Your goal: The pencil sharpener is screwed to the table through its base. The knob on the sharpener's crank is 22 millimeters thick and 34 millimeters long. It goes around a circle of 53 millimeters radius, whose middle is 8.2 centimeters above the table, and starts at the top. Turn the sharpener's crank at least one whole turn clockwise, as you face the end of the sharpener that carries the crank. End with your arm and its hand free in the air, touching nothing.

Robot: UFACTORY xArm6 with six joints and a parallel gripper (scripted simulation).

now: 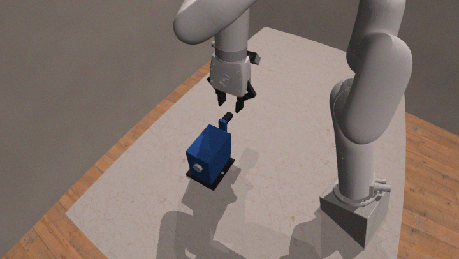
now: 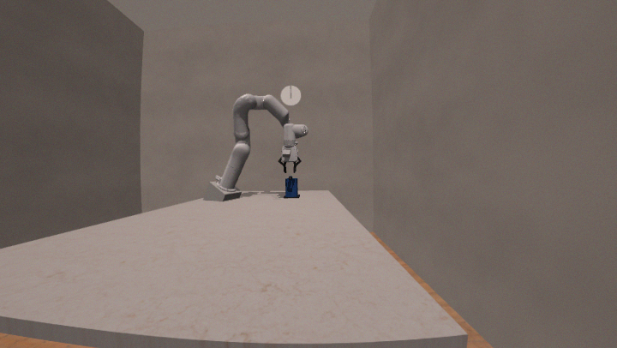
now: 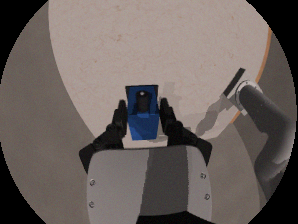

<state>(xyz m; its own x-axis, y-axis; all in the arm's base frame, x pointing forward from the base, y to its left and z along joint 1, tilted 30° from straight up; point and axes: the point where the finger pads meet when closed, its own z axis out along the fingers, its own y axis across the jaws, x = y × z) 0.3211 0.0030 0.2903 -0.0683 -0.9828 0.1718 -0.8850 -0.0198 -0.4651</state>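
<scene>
My hand is 20 mm to the right of the black knob and 50 mm above it.
</scene>
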